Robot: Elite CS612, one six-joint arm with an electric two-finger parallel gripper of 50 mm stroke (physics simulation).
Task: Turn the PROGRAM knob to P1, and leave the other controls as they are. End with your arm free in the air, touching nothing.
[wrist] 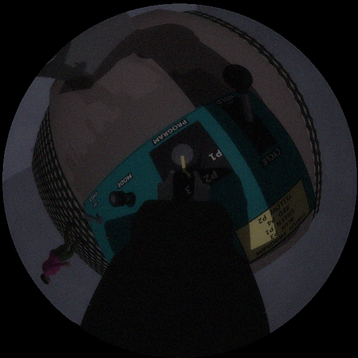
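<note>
The PROGRAM knob (182, 152) shows near the middle of the wrist view as a pale round cap with a yellow pointer line running down from it toward the 3 of P3. P1 (215, 156) is printed to the right of the knob, and P2 (211, 177) below P1. My gripper (183, 178) has its two grey fingertips partway apart at the lower side of the knob. The 3 shows between the fingers. It is too dark to tell whether the fingers touch or hold the knob's dark body. The gripper body hides P4 and the lower panel.
The MODE knob (122, 199) is at the left, with a small CHECK switch (95, 218) beyond it. The HOLD/CYCLE lever (239, 78) stands tall at the upper right. A yellow status chart (264, 231) is at the lower right. A person (52, 265) stands beyond the mesh (75, 227).
</note>
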